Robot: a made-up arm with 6 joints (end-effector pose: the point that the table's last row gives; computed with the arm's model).
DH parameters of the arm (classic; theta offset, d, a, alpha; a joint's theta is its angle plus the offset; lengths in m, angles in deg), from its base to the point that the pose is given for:
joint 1: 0 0.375 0 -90
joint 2: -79.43 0 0.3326 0
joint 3: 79.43 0 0.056 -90
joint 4: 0 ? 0 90
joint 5: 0 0 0.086 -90
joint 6: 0 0.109 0 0
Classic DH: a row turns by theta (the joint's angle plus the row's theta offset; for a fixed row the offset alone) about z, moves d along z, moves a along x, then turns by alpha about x.
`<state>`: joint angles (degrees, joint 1 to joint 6).
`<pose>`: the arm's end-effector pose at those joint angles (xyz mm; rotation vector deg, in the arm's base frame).
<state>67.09 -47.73 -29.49 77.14 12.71 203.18</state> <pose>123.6 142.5 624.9 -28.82 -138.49 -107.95</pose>
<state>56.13 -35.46 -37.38 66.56 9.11 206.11</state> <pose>184.3 163.2 646.7 36.72 134.65 95.30</pose>
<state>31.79 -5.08 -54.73 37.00 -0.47 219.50</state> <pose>370.7 168.2 634.8 50.34 121.91 61.76</pose>
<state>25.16 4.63 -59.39 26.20 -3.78 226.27</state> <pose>429.5 156.4 606.7 53.47 119.57 53.53</pose>
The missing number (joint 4, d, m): 0.249
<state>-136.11 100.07 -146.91 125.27 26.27 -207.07</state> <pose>-462.3 -412.0 23.2 106.77 -43.46 -0.52</pose>
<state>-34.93 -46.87 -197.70 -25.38 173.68 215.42</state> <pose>-285.2 148.2 736.5 82.83 72.64 14.73</pose>
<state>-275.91 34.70 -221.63 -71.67 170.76 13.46</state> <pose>116.6 182.9 760.3 -170.43 2.34 -14.42</pose>
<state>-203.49 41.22 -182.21 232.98 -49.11 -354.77</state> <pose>-450.8 75.2 761.8 91.52 -17.38 -105.39</pose>
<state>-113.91 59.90 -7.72 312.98 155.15 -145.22</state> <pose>-143.2 -99.4 394.5 32.85 -21.54 -38.96</pose>
